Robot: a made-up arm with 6 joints. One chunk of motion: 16 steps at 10 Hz.
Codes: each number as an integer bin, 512 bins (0 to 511) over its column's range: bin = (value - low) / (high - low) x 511, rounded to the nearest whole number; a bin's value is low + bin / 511 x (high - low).
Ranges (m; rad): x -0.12..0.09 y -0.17..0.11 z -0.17..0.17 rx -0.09..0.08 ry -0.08..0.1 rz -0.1..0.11
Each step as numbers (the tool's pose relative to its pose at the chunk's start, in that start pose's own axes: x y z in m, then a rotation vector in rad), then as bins.
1 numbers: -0.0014 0.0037 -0.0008 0.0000 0.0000 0.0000
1 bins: 289 317 254 271 227 243
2 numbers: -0.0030 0.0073 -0.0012 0.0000 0.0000 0.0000
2 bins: 285 324 254 271 227 243
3 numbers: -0.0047 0.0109 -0.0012 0.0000 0.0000 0.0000
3 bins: 281 330 254 271 227 243
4 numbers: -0.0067 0.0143 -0.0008 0.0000 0.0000 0.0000
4 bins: 276 336 254 271 227 243
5 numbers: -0.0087 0.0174 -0.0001 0.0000 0.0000 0.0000
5 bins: 271 342 255 271 227 243
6 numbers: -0.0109 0.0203 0.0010 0.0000 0.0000 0.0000
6 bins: 265 347 257 271 227 243
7 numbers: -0.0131 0.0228 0.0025 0.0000 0.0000 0.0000
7 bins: 260 352 259 271 227 243
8 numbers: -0.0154 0.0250 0.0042 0.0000 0.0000 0.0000
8 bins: 255 356 262 271 227 243
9 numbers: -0.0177 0.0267 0.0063 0.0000 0.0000 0.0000
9 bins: 249 359 265 271 227 243
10 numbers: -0.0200 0.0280 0.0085 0.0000 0.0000 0.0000
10 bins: 243 361 268 271 227 243
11 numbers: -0.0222 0.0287 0.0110 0.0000 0.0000 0.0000
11 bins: 238 363 272 271 227 243
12 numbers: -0.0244 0.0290 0.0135 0.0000 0.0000 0.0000
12 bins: 233 363 276 271 227 243
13 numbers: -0.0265 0.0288 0.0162 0.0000 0.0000 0.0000
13 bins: 228 363 280 271 227 243
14 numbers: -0.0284 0.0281 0.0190 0.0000 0.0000 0.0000
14 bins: 223 362 284 271 227 243
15 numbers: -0.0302 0.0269 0.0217 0.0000 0.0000 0.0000
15 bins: 219 359 288 271 227 243
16 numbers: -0.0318 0.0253 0.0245 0.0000 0.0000 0.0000
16 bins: 215 356 292 271 227 243
